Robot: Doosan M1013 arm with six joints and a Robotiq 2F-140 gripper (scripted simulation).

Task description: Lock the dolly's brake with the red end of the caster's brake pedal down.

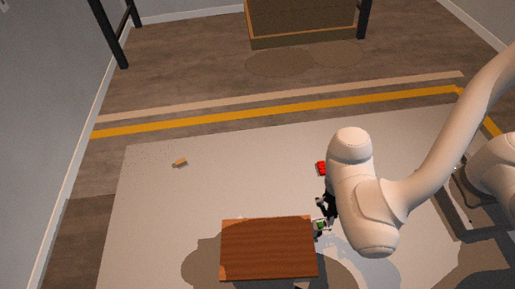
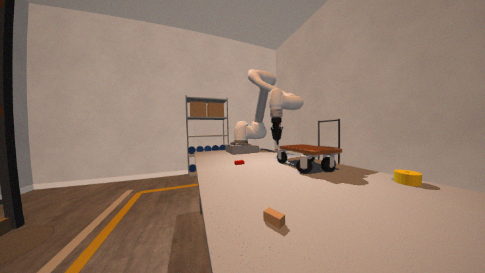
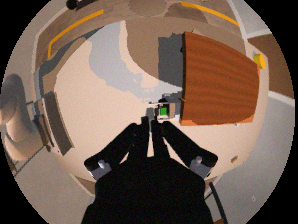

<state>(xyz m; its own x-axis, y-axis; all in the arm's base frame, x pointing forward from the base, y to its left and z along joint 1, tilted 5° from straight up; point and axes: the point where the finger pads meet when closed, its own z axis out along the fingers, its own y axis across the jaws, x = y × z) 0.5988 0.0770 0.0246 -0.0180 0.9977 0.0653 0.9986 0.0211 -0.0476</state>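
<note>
Now: the brake pedal 10 mm ahead of my hand and 40 mm below it. The rest, counted from my hand: small tan block 570 mm ahead, 400 mm to the right, 110 mm below; red brick 50 mm behind, 280 mm to the right, 110 mm below; yellow spool 610 mm ahead, 240 mm to the left, 100 mm below.
</note>
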